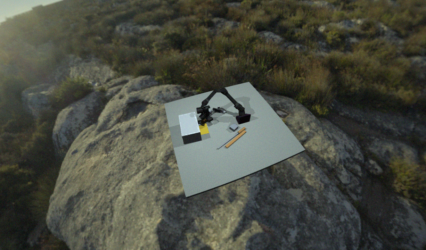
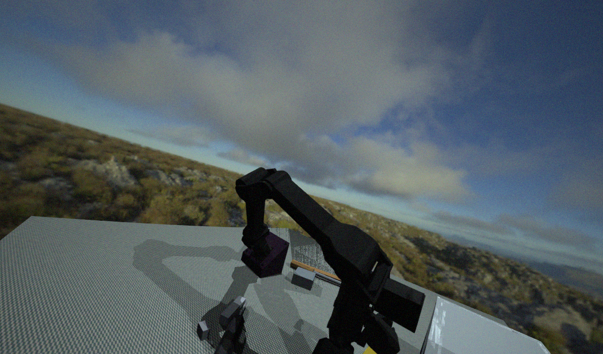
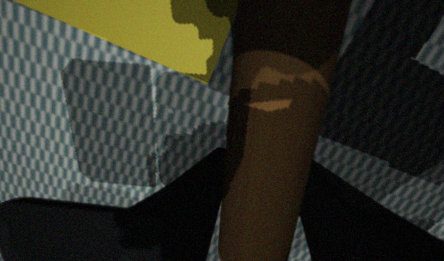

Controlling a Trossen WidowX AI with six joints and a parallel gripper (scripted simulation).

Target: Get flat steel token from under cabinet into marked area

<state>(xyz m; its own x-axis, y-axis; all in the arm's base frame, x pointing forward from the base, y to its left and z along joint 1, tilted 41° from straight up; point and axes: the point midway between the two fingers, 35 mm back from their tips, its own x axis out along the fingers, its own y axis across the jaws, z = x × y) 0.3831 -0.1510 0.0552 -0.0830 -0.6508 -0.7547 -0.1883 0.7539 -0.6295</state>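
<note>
Now: the grey bar 23 cm behind my gripper tip and 6 cm to the right of it. From my gripper tip the other things lie so: grey block (24 cm to the left, 23 cm behind, 1 cm above); then small grey cube (21 cm behind, 14 cm to the right); then wooden stick (38 cm to the left, 18 cm behind).
</note>
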